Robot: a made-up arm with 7 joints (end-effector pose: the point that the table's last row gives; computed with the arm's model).
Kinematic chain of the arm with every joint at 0, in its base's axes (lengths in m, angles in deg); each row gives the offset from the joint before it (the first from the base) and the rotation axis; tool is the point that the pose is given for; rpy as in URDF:
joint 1: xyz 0 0 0.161 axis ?
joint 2: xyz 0 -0.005 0.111 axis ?
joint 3: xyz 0 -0.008 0.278 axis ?
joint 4: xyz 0 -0.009 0.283 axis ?
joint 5: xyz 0 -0.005 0.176 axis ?
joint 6: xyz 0 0 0.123 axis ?
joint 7: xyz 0 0 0.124 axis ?
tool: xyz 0 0 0 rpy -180 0 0
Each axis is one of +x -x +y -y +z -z.
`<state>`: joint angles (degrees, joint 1 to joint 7).
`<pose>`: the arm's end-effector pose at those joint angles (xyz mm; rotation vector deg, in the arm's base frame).
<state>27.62 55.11 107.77 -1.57 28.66 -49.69 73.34</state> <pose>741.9 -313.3 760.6 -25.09 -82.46 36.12</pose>
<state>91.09 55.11 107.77 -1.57 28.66 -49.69 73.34</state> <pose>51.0 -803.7 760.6 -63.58 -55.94 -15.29</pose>
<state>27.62 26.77 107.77 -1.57 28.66 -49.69 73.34</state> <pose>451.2 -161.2 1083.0 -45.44 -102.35 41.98</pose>
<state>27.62 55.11 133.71 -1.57 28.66 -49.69 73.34</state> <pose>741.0 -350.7 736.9 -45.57 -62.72 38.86</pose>
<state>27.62 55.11 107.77 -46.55 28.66 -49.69 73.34</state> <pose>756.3 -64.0 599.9 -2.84 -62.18 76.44</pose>
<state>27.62 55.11 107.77 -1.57 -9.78 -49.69 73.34</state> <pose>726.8 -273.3 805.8 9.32 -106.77 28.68</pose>
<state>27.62 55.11 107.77 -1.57 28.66 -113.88 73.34</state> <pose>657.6 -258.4 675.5 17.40 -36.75 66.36</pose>
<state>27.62 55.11 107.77 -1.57 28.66 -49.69 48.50</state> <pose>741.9 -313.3 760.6 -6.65 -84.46 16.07</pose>
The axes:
joint 1: -z
joint 2: +y
joint 3: -z
joint 4: +y
joint 5: -z
joint 6: +y
joint 7: -z

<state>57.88 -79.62 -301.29 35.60 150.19 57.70 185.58</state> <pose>-615.4 668.3 451.4 60.03 -75.16 136.29</pose>
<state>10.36 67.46 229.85 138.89 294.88 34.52 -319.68</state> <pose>169.5 110.8 542.7 -52.49 98.21 -48.13</pose>
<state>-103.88 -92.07 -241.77 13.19 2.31 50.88 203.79</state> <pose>374.5 -836.7 138.6 21.78 -61.82 -60.84</pose>
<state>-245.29 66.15 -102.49 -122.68 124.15 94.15 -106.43</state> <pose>-331.2 -266.3 267.1 40.39 -20.11 -149.35</pose>
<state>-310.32 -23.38 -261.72 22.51 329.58 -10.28 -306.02</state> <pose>-388.3 223.6 1132.5 -13.26 149.58 -22.82</pose>
